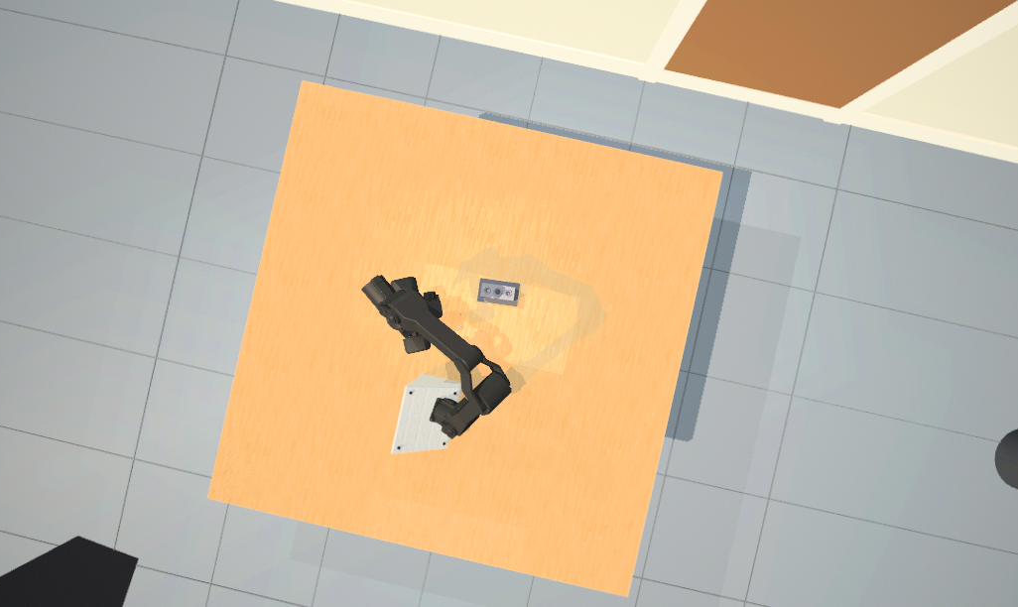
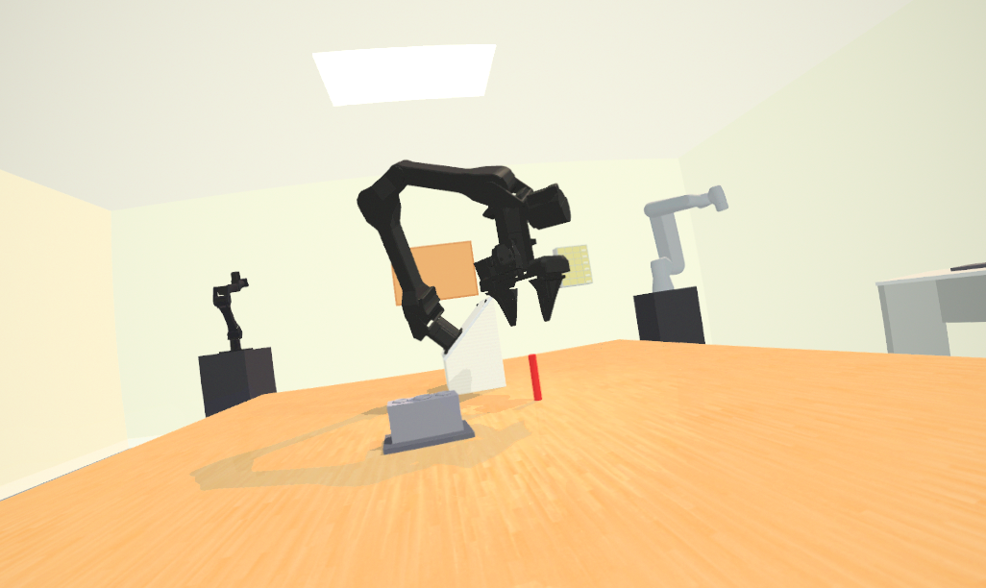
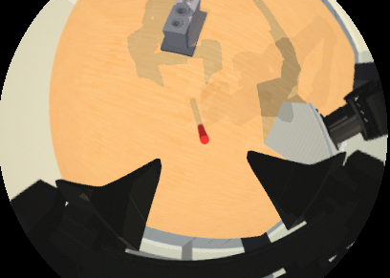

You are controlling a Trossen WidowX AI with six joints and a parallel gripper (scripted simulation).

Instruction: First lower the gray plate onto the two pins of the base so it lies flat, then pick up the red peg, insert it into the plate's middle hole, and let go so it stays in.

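My gripper tip is 9 cm above the red peg. From my gripper tip the other things lie so: base 18 cm to the right, 13 cm below, 13 cm ahead; gray plate 18 cm to the right, 13 cm ahead, 9 cm below.
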